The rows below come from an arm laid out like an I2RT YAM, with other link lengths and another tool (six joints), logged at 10 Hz.
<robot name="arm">
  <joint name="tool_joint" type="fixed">
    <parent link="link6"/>
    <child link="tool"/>
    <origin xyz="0.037 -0.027 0.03" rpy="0 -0.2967 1.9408"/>
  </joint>
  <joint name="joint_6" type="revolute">
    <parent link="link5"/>
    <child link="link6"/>
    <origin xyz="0.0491 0 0.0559" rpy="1.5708 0 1.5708"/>
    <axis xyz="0 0 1"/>
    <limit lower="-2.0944" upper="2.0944"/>
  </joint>
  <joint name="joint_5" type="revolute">
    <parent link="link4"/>
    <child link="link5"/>
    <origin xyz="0.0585 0.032 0.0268" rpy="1.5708 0 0"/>
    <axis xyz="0 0 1"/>
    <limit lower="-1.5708" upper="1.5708"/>
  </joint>
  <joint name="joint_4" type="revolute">
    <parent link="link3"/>
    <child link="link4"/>
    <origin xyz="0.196 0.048 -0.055"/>
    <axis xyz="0 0 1"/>
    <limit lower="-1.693" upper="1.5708"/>
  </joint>
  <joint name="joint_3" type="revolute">
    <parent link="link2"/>
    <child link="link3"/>
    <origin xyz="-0.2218 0 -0.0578" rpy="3.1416 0 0"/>
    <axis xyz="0 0 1"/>
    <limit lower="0" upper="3.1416"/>
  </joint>
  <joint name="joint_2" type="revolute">
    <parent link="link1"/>
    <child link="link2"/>
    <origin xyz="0.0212 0.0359 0.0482" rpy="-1.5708 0 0"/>
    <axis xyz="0 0 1"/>
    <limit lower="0" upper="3.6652"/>
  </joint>
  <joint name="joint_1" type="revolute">
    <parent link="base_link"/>
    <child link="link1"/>
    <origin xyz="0 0 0.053"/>
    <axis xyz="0 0 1"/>
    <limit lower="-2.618" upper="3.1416"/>
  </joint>
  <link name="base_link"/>
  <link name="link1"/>
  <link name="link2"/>
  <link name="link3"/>
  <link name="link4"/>
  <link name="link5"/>
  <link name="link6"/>
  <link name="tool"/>
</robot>
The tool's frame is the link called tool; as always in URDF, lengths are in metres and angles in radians.
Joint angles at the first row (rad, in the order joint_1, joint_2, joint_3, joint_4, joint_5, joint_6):
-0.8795 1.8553 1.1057 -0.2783 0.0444 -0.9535
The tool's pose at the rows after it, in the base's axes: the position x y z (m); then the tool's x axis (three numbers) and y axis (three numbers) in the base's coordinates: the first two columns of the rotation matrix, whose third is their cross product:
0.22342 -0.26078 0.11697 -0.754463 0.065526 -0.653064 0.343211 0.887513 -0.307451
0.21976 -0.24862 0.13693 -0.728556 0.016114 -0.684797 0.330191 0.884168 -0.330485
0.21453 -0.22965 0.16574 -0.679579 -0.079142 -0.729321 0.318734 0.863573 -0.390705
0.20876 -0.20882 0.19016 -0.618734 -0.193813 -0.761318 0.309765 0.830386 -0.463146
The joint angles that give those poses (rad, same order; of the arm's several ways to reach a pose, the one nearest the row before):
-0.8776 1.8118 1.0889 -0.2989 0.0246 -0.9592
-0.8681 1.7081 1.0416 -0.2974 0.0101 -0.9733
-0.8455 1.5517 0.9657 -0.2626 0.0071 -0.9943
-0.8173 1.3979 0.8787 -0.1970 0.0090 -1.0233

